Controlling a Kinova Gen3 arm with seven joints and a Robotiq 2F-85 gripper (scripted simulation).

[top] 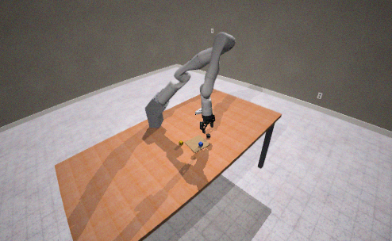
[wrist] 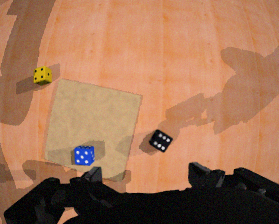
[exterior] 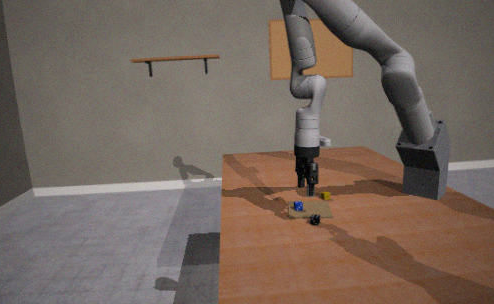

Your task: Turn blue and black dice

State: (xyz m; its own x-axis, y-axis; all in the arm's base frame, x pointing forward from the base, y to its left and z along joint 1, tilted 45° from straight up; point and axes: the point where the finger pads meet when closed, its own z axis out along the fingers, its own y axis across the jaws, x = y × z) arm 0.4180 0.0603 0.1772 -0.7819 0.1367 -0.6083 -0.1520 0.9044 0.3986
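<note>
Right now my hand is 90 mm above the black die, 30 mm past it and 20 mm to the right of it. Round my hand: blue die (80 mm to the right, 80 mm below, 10 mm ahead); then yellow die (180 mm to the right, 100 mm behind, 90 mm below); then tan mat (100 mm below, 90 mm to the right, 20 mm behind).
</note>
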